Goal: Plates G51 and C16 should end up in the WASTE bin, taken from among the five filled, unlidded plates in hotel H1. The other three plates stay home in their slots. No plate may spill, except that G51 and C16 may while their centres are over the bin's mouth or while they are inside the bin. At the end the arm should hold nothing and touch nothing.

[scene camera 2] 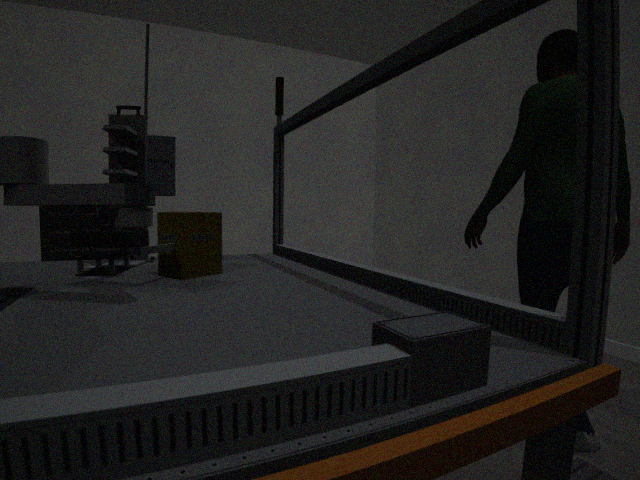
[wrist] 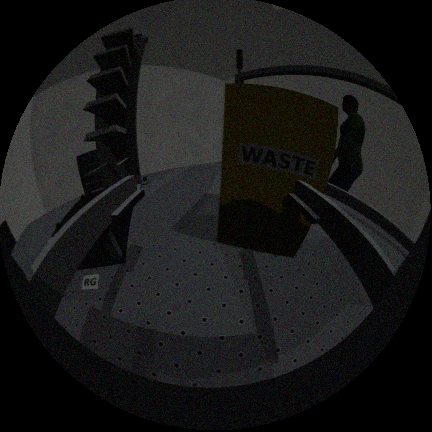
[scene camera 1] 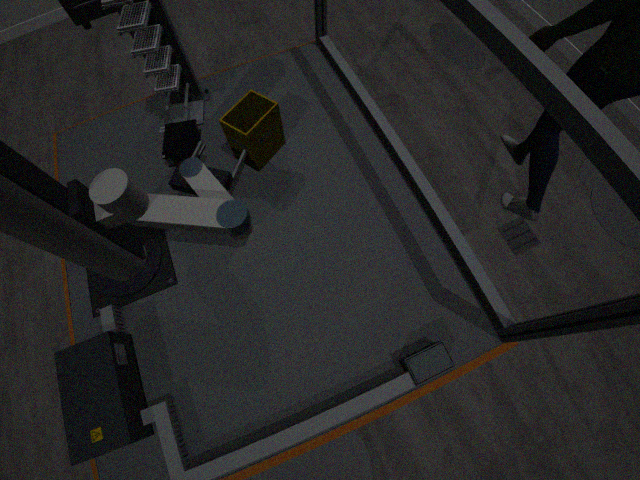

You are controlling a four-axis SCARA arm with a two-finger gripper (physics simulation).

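Pixels of known places: gripper, between the fingertips: (scene camera 2: 150, 245) (wrist: 217, 182) (scene camera 1: 223, 147); arm's base, origin of its link: (scene camera 1: 129, 261).
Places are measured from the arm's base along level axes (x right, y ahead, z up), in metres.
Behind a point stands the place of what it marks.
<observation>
A tall dark rack, seemingly hotel H1 (scene camera 1: 178, 43) @[x -0.584, y 0.432, z 0.282 m] (scene camera 2: 126, 118) @[x -0.600, y 0.362, z 0.574 m] (wrist: 131, 95) @[x -0.584, y 0.419, z 0.317 m], holds whitish gridded plates on stepped shelves; in scene camera 1 a plate (scene camera 1: 145, 39) @[x -0.529, y 0.346, z 0.363 m] and a lower plate (scene camera 1: 168, 77) @[x -0.535, y 0.352, z 0.204 m] show level. Plate labels are not readable, so I cannot tell G51 and C16 apart. The yellow WASTE bin (scene camera 1: 266, 136) @[x -0.178, y 0.596, z 0.133 m] (scene camera 2: 199, 253) @[x -0.175, y 0.589, z 0.087 m] (wrist: 280, 125) @[x -0.192, y 0.498, z 0.171 m] stands upright right of the rack; its inside is too dark to read. My gripper (scene camera 1: 222, 148) @[x -0.219, y 0.447, z 0.111 m] (wrist: 217, 182) @[x -0.219, y 0.447, z 0.111 m] is open and empty, low over the deck, with its fingers pointing towards the bin. The arm hides part of the rack in scene camera 2.
A dark device (scene camera 1: 180, 138) @[x -0.366, y 0.306, z 0.072 m] stands between the rack and the arm. An RG label (wrist: 90, 281) @[x -0.268, y 0.275, z 0.013 m] is at lower left in the wrist view. A grey box (scene camera 1: 429, 362) @[x 0.665, y 0.748, z 0.088 m] (scene camera 2: 434, 351) @[x 0.705, y 0.721, z 0.072 m] and a cabinet (scene camera 1: 90, 397) @[x 0.405, y -0.118, z 0.128 m] stand farther off. A person (scene camera 1: 542, 155) (scene camera 2: 550, 155) (wrist: 353, 135) is beyond the frame.
</observation>
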